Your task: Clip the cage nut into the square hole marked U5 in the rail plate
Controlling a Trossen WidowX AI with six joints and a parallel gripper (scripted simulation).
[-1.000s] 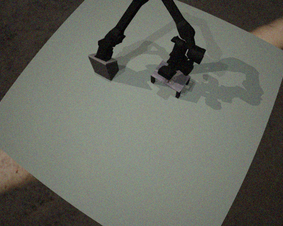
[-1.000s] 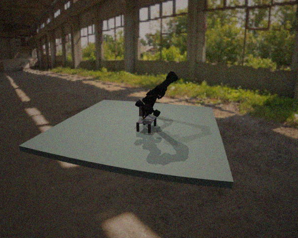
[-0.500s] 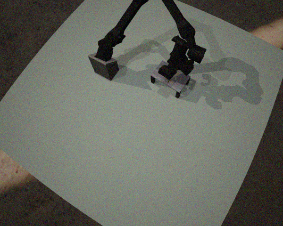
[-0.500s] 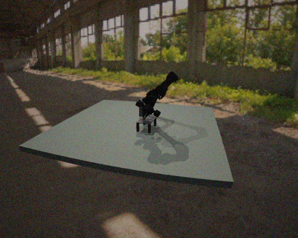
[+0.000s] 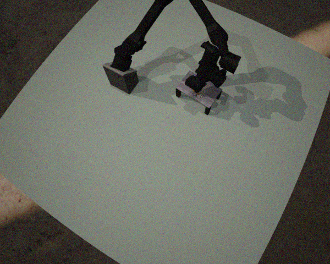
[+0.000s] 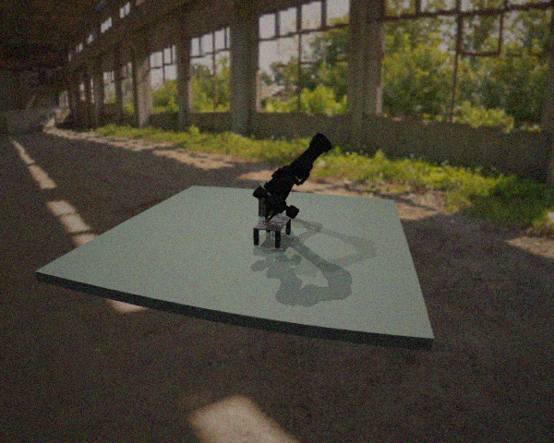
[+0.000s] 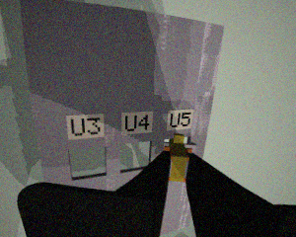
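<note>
Now: the cage nut 10 mm below my gripper tip.
</note>
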